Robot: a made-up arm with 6 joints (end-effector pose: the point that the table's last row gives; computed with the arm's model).
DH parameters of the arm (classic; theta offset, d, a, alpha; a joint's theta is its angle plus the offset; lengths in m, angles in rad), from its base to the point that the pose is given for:
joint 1: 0 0.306 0 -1.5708
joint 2: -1.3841 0 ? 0
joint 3: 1.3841 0 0.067 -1.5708
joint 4: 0 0.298 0 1.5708
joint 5: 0 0 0.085 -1.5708
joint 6: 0 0.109 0 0
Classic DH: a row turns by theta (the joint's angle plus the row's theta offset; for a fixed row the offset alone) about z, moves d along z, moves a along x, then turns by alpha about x.
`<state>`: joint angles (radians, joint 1 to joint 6).
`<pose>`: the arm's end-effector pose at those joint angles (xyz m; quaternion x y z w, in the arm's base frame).
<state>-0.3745 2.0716 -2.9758 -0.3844 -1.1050 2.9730</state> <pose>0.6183 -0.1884 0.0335 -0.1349 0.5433 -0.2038 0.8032</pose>
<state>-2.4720 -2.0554 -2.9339 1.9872 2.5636 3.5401</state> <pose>0.5423 0.2767 0.0029 -0.0982 -0.6944 0.6929 0.1676</pose>
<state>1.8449 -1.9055 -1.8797 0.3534 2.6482 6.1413</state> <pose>0.0942 -0.4967 0.4712 -0.3060 -0.7908 -0.3591 0.3900</pose>
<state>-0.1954 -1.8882 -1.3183 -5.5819 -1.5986 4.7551</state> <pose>-0.5650 0.0417 0.4533 -0.3983 -0.6164 0.5996 0.3191</pose>
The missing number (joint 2, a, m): 0.404
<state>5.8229 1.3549 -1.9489 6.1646 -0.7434 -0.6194</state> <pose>0.6800 -0.3192 0.1653 0.7761 0.1212 0.5331 0.3143</pose>
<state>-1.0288 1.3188 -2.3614 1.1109 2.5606 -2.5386</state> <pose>0.4237 -0.4763 0.2123 -0.3663 -0.5103 -0.6253 0.4631</pose>
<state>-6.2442 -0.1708 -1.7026 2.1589 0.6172 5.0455</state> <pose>0.4037 0.0106 0.9006 -0.4746 -0.0010 -0.7002 0.5334</pose>
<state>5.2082 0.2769 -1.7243 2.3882 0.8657 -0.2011</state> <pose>0.3125 -0.5376 0.7007 -0.1609 0.4882 -0.5918 0.6209</pose>
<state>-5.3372 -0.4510 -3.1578 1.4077 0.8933 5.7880</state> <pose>-0.2333 -0.2701 1.0543 0.1475 -0.4122 -0.6138 0.6569</pose>
